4 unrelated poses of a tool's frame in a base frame.
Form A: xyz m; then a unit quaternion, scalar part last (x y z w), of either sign.
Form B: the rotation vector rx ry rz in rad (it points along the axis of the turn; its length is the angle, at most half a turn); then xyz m. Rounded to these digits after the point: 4 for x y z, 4 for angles.
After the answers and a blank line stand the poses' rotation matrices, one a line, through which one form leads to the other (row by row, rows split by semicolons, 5 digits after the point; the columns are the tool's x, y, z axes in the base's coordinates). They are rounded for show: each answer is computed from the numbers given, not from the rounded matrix.
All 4 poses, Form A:
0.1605, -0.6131, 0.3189, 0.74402, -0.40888, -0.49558, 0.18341
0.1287, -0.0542, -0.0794, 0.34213, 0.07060, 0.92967, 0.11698
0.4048, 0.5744, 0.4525, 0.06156, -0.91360, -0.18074, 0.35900
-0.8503, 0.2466, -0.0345, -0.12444, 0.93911, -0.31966, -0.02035
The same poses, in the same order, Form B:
2.0985, -1.1533, -1.3978, 0.1605, -0.6131, 0.3189
1.0015, 0.2067, 2.7213, 0.1287, -0.0542, -0.0794
0.1588, -2.3563, -0.4662, 0.4048, 0.5744, 0.4525
0.3860, -2.9127, 0.9914, -0.8503, 0.2466, -0.0345

0.17442 -0.42665 -0.88744; -0.79023 -0.59835 0.13235; -0.58746 0.67820 -0.44152
-0.73853 -0.16920 0.65265; 0.26581 -0.96266 0.05122; 0.61961 0.21131 0.75593
-0.73466 0.01729 -0.67822; -0.24225 0.92709 0.28605; 0.63371 0.37445 -0.67690
-0.96820 -0.24673 0.04133; -0.22071 0.76467 -0.60545; 0.11778 -0.59532 -0.79481

